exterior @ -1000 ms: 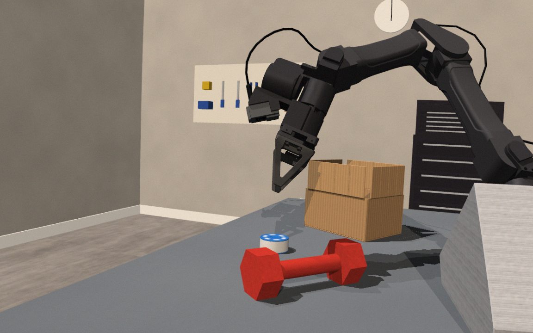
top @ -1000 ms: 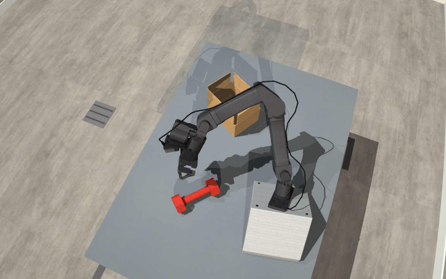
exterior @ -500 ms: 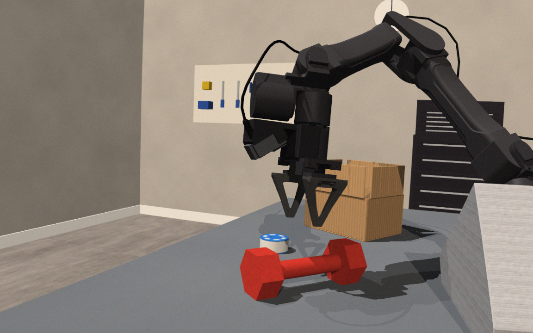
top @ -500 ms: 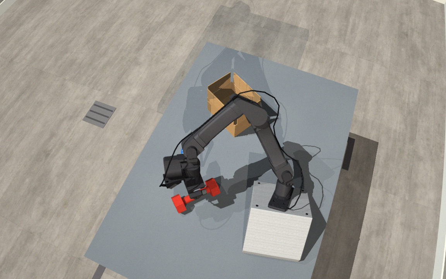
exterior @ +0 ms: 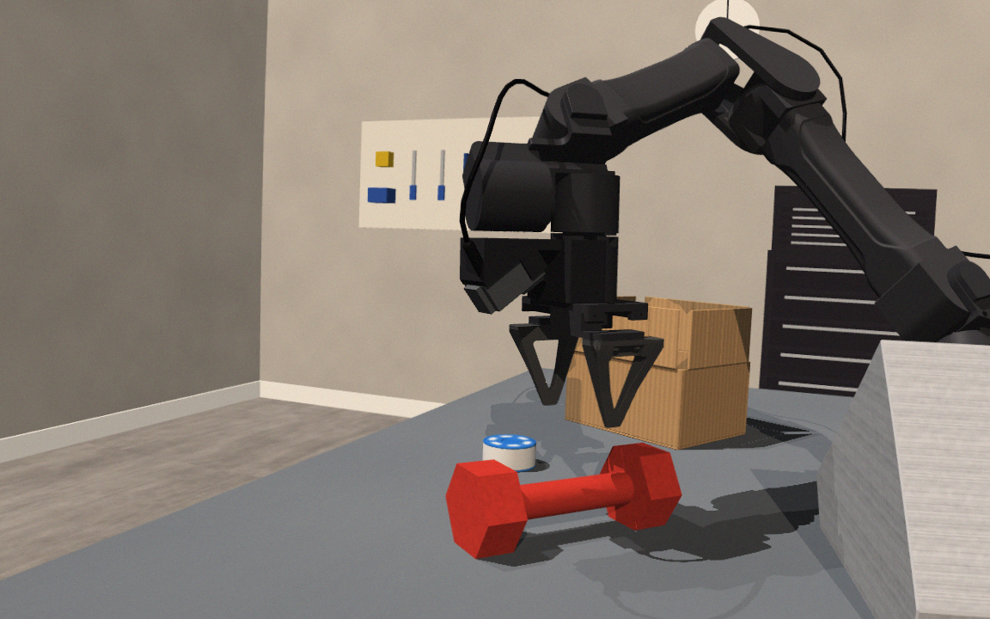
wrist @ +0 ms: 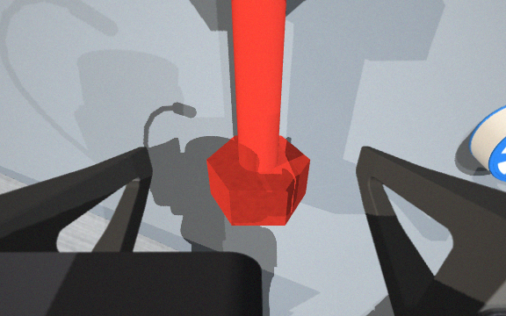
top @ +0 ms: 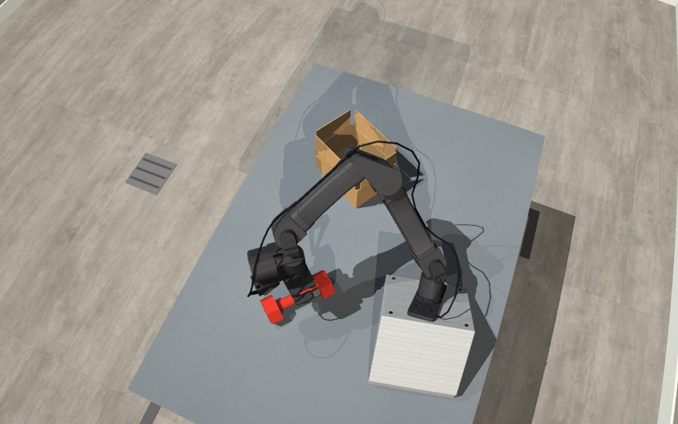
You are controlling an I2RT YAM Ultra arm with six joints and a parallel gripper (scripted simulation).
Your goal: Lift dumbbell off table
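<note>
Right now my hand is 10 mm short of the red dumbbell and 80 mm above it.
</note>
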